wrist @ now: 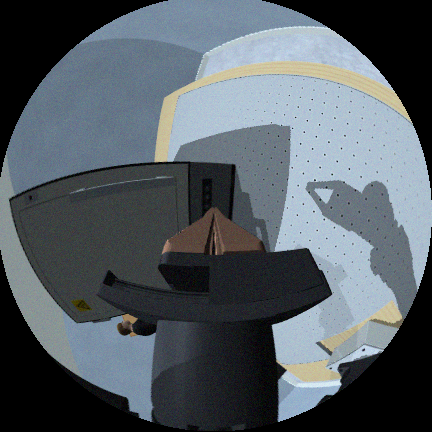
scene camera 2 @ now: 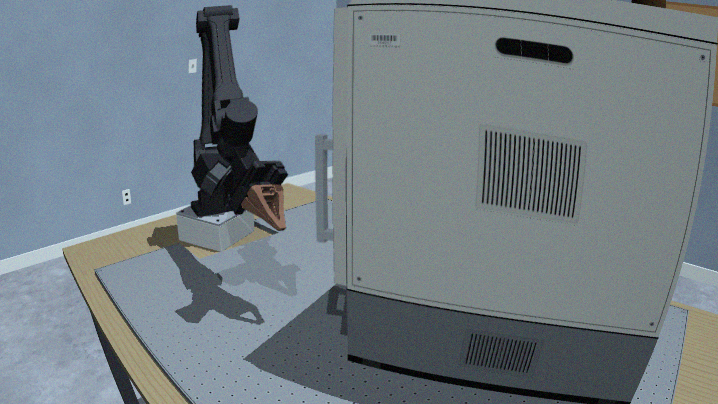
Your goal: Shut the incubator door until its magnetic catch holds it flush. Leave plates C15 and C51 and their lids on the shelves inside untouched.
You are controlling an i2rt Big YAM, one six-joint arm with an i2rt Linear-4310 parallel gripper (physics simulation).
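Frame: origin at the arm's base, x ahead, y down, z left, level; metres.
Seen in the pictures: gripper, fingertip midpoint: [wrist: 213, 212] [scene camera 2: 282, 229]; arm's base at its link origin: [scene camera 2: 213, 208].
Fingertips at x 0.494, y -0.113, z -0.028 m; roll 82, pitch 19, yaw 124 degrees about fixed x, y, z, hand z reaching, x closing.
Offsets run from my fingertips to a thing's top centre. "spot": to the spot under its first point. Level surfaces: height alone.
The incubator @[dy -0.374, dx +0.264, dz +0.276 m] [scene camera 2: 416, 150] stands on the perforated board. Its door [scene camera 2: 341, 100] [wrist: 100, 240] lies against the front of the body, with no open gap visible in either view. The door's grey bar handle @[spot: dy -0.086, dx +0.094, dz +0.018 m] [scene camera 2: 321, 188] stands out on the left side in the scene view. My gripper [scene camera 2: 282, 229] [wrist: 213, 212] is shut and empty, with its copper-coloured fingertips together. It points downward, apart from the door and handle, between the arm's base and the incubator. Plates C15 and C51, their lids and the shelves are hidden inside. The magnetic catch cannot be seen.
The perforated board @[dy +0.177 m] [scene camera 2: 150, 301] [wrist: 325, 150] lies on the wooden table @[dy +0.190 m] [scene camera 2: 75, 257] [wrist: 161, 135]. The arm's pale base block [scene camera 2: 200, 233] stands at the table's back left. A dark control strip @[spot: dy +0.093, dx +0.116, dz +0.079 m] [wrist: 207, 192] is beside the door. The incubator's shadow falls on the board.
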